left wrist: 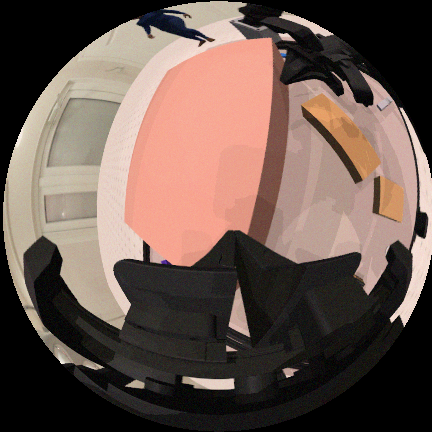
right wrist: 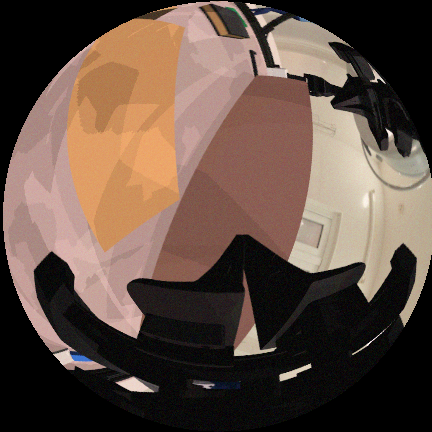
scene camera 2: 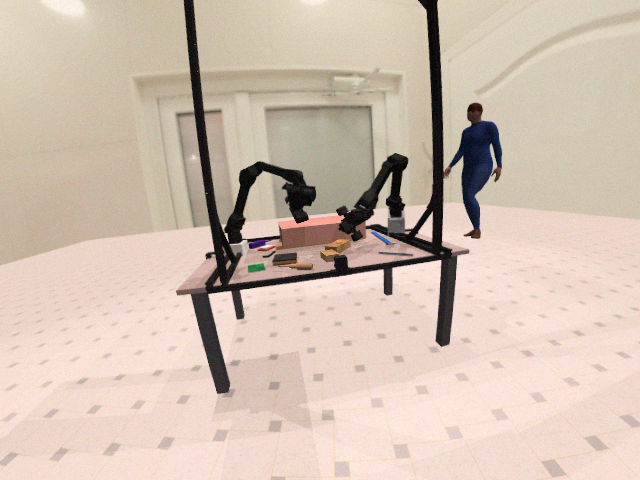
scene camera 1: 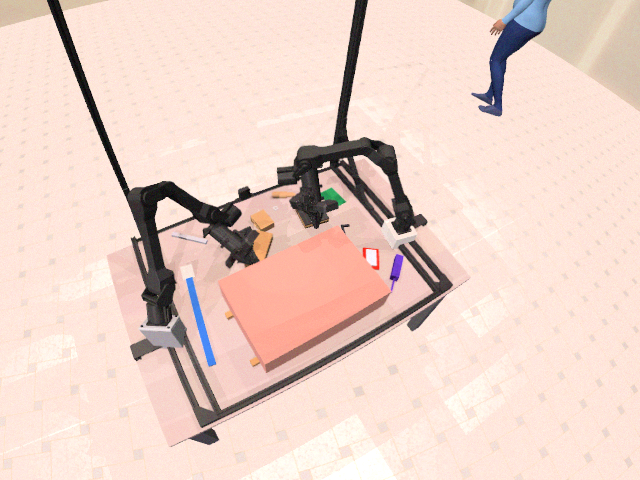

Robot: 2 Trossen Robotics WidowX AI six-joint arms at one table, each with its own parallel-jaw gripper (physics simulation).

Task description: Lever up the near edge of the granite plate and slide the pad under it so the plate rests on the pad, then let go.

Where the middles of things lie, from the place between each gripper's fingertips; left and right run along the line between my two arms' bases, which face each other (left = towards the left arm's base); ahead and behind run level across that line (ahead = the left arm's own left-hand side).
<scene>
Now: the granite plate (scene camera 1: 286, 304) 160 mm ahead of my left hand, 130 mm to the right of it and 90 mm below it. Also, from my left hand: pad (right wrist: 228, 26) (160 mm behind, 90 mm to the left, 140 mm below).
Now: right hand 150 mm short of the granite plate, 80 mm to the right of it and 10 mm above it. From my right hand the other things lie so: pad: 170 mm behind, 300 mm to the left, 70 mm below.
</scene>
